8 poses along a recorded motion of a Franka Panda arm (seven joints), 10 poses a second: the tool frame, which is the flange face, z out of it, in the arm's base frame.
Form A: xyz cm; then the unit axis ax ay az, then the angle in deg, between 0 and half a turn.
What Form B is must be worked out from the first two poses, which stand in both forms.
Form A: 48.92 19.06 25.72 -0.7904 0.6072 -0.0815 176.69
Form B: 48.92 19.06 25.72 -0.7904 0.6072 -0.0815 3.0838
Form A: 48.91 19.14 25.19 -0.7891 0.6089 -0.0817 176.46
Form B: 48.91 19.14 25.19 -0.7891 0.6089 -0.0817 3.0798
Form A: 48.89 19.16 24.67 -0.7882 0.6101 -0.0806 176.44
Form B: 48.89 19.16 24.67 -0.7882 0.6101 -0.0806 3.0795
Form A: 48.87 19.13 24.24 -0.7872 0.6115 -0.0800 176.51
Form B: 48.87 19.13 24.24 -0.7872 0.6115 -0.0800 3.0807
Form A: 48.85 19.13 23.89 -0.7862 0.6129 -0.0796 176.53
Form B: 48.85 19.13 23.89 -0.7862 0.6129 -0.0796 3.0810
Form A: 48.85 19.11 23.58 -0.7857 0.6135 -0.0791 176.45
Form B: 48.85 19.11 23.58 -0.7857 0.6135 -0.0791 3.0796
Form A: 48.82 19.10 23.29 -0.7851 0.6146 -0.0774 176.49
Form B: 48.82 19.10 23.29 -0.7851 0.6146 -0.0774 3.0803
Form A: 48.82 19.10 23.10 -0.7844 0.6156 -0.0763 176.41
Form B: 48.82 19.10 23.10 -0.7844 0.6156 -0.0763 3.0789
